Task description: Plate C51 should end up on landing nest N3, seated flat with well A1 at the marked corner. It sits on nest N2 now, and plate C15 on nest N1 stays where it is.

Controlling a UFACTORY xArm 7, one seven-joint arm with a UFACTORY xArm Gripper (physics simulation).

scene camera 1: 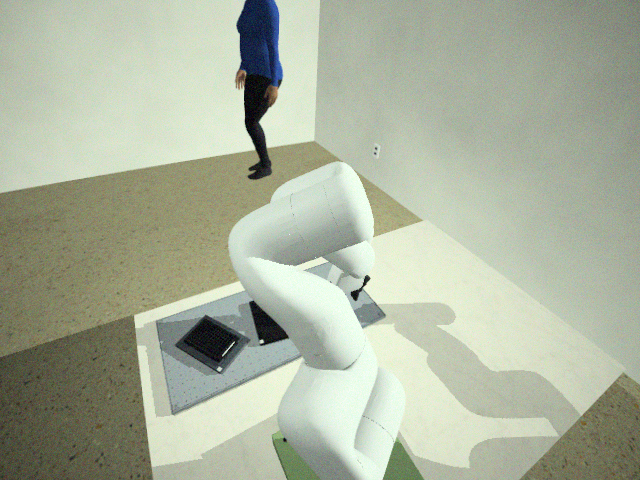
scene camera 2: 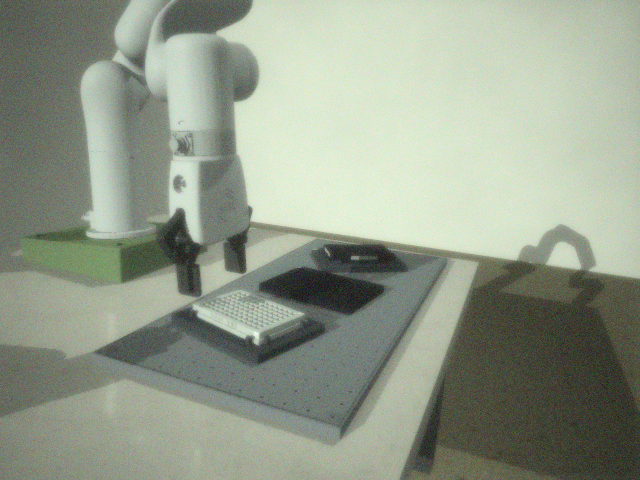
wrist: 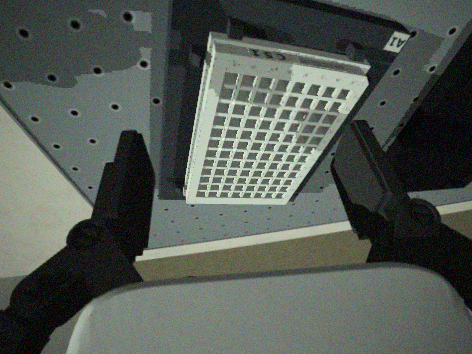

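White plate C51 (scene camera 2: 248, 312) (wrist: 265, 135) rests among the corner posts of an end nest (scene camera 2: 268, 353) (wrist: 171, 125) and looks level. Its C51 side faces the nest edge with the A1 tag (wrist: 397, 42); its own well A1 mark is not readable. A dark plate (scene camera 1: 209, 338) (scene camera 2: 359, 253), by elimination C15, sits on the nest at the other end. The middle nest (scene camera 1: 266, 325) (scene camera 2: 320, 289) is black and looks empty. Nest numbers are not readable. My gripper (scene camera 2: 212, 282) (wrist: 245, 148) is open and empty, above and to the robot-base side of C51, apart from it.
A grey perforated board (scene camera 1: 180, 382) (scene camera 2: 361, 335) carries the nests on a pale table (scene camera 1: 248, 408) (scene camera 2: 129, 413). The arm hides the C51 end in scene camera 1. A green base block (scene camera 1: 405, 459) (scene camera 2: 77, 258) holds the arm. A person (scene camera 1: 260, 46) stands beyond the table.
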